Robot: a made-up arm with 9 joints. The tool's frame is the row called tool.
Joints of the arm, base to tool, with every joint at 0 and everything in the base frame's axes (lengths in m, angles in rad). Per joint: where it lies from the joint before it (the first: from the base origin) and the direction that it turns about. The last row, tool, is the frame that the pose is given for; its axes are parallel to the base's.
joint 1: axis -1 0 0 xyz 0 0 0.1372
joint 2: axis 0 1 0 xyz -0.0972 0.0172 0.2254
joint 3: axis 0 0 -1 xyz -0.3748 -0.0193 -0.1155
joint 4: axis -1 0 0 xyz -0.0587 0.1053 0.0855
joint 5: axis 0 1 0 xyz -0.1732 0.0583 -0.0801
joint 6: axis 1 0 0 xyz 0.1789 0.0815 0.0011
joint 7: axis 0 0 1 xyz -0.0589 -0.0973 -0.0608
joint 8: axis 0 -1 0 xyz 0.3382 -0.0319 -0.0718
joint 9: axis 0 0 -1 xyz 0.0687 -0.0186 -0.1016
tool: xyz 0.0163 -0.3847 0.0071
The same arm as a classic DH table. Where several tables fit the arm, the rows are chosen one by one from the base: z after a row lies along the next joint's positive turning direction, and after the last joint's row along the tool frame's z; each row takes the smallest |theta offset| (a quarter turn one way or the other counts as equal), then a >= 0, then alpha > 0; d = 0 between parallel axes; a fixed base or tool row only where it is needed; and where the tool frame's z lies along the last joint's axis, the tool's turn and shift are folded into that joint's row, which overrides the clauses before.
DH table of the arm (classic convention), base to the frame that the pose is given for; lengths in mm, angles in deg. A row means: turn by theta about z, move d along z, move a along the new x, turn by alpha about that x. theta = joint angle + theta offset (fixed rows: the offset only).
base (fixed): theta_offset -90  d 137.2  a 0  alpha 90
joint 1: theta_offset 90  d 97.2  a 225.4  alpha -90
joint 2: theta_offset -90  d -2.1  a 374.8  alpha 90
joint 3: theta_offset 90  d 30  a 105.3  alpha 90
joint 4: theta_offset 90  d 231.9  a 80.1  alpha 90
joint 5: theta_offset 0  d 139.8  a -1.1  alpha 90
joint 6: theta_offset -90  d 120  a 97.3  alpha 90
joint 7: theta_offset 90  d -132.6  a 338.2  alpha 90
joint 8: theta_offset 0  d 50.5  a 68.7  alpha 90
joint 9: theta_offset 87.57  d 0  a 385  alpha 180
tool (fixed): theta_offset 87.57  d -94.5  a 0  alpha 0

